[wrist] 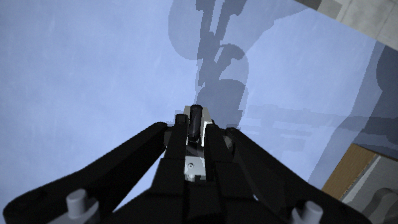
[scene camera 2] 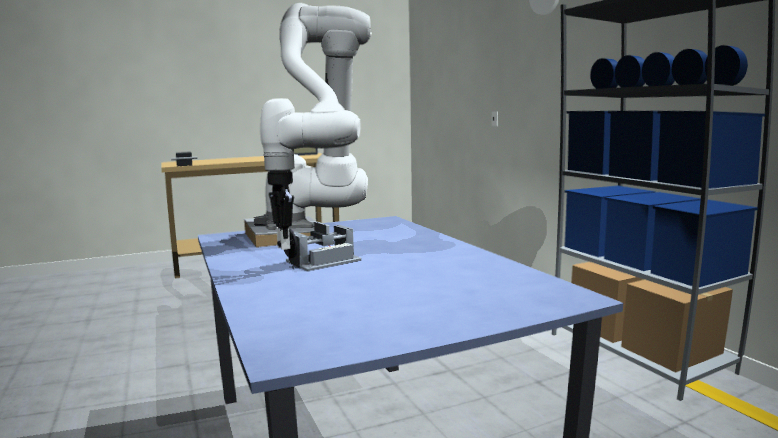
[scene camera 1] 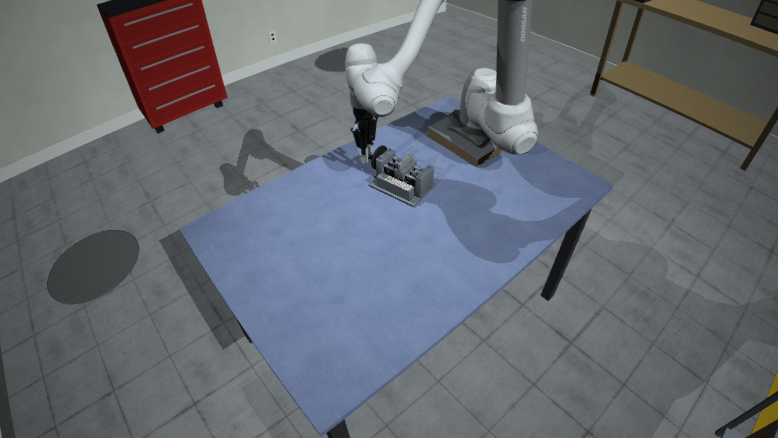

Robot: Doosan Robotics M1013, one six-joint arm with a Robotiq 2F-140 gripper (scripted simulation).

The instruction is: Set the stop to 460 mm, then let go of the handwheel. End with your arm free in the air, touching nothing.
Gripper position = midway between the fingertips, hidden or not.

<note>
I see my gripper (scene camera 2: 283, 248).
My gripper shows as well in the wrist view (wrist: 195, 115) and in scene camera 1 (scene camera 1: 367, 159).
</note>
